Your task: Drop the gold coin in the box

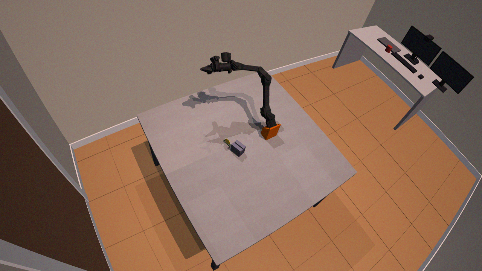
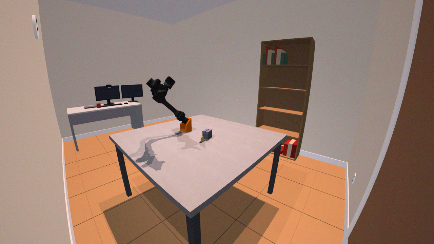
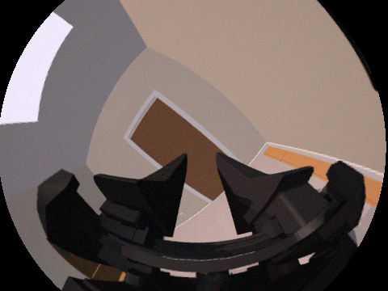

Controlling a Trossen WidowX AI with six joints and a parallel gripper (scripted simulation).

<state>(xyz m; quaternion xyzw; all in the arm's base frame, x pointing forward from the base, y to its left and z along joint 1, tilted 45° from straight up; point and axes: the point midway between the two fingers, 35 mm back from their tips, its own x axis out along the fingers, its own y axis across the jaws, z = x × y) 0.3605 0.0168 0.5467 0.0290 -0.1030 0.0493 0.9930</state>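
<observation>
Now: the gold coin 90 mm behind my gripper tip, 340 mm to the left of it and 450 mm below it.
</observation>
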